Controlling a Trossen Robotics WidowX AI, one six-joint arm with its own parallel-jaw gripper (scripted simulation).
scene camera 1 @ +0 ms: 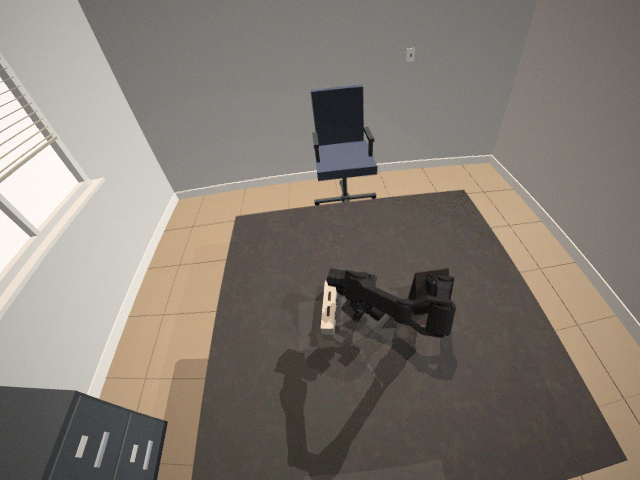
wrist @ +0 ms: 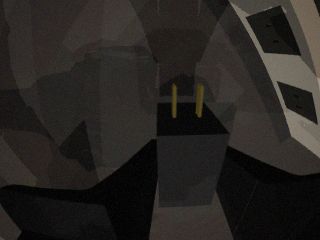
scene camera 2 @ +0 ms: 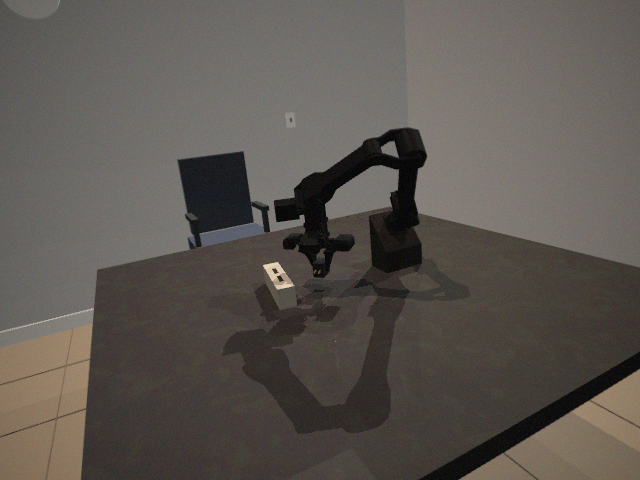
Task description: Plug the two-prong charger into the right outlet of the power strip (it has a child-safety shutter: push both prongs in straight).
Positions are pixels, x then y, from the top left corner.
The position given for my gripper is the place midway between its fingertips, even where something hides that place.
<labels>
My gripper [scene camera 2: 321, 270] carries a two-prong charger.
</labels>
